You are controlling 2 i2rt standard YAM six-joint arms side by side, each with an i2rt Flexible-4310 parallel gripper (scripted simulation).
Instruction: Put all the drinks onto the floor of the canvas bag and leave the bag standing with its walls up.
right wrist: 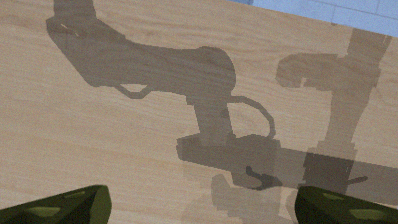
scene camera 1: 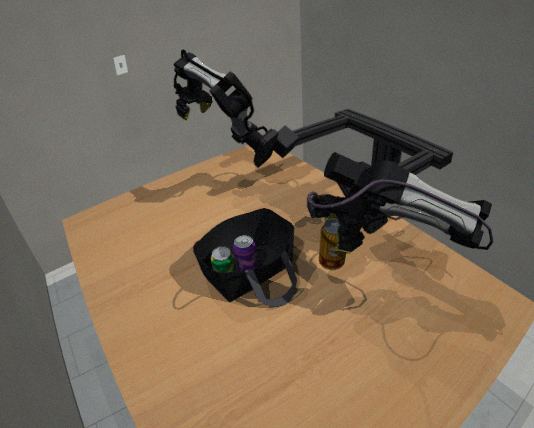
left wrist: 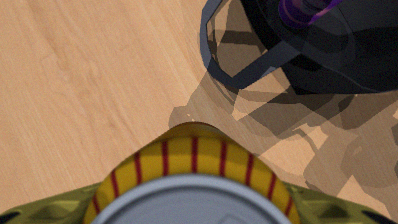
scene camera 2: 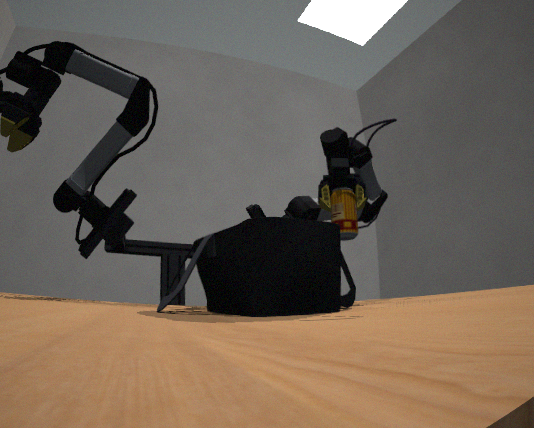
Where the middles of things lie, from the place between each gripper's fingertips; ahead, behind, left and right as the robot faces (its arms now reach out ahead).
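Orange can [scene camera 2: 343,201]: my left hand is 2 cm above it. By its middle, the orange can is nearer to my left hand than to my right gripper.
My right gripper: 11 cm above the orange can, 8 cm short of it and 80 cm to the right of it.
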